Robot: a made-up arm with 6 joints.
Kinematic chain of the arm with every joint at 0, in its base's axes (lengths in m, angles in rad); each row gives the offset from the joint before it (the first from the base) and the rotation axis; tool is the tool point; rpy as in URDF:
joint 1: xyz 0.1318 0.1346 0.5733 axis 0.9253 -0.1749 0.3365
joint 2: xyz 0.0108 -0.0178 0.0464 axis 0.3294 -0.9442 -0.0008
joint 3: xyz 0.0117 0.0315 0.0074 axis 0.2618 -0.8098 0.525
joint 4: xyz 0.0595 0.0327 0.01 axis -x
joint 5: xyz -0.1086 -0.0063 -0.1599 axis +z
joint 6: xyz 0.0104 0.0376 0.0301 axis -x
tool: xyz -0.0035 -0.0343 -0.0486 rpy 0 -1.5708 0
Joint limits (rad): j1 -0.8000..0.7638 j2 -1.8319..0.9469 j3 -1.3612..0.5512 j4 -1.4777..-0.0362 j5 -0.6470..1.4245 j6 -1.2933..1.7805
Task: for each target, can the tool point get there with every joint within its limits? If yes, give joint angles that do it. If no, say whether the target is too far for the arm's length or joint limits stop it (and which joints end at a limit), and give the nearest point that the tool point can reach.
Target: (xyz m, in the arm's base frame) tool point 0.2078 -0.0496 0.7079
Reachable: no: joint limits stop it (at a limit: joint 1, joint 2, joint 4) | nearest point 0.0614 0.0699 0.6879 | short by 0.190 m
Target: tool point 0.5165 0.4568 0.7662
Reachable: no: too far | nearest point 0.2866 0.3363 0.6606 | short by 0.280 m
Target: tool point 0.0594 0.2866 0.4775
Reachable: yes | joints -0.2676 -0.9898 -0.8493 -1.1714 0.2305 0.1186
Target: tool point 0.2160 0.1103 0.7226
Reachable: no: joint limits stop it (at a limit: joint 1, joint 2, joint 3, joint 4, joint 5) | nearest point 0.1456 0.1785 0.7395 | short by 0.099 m
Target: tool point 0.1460 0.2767 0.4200
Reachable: yes | joints -0.5614 0.5210 0.3725 -0.6559 0.9523 -0.9629
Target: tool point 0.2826 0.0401 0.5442
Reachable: no: joint limits stop it (at a limit: joint 1, joint 4) | nearest point 0.2422 0.1313 0.5037 | short by 0.108 m
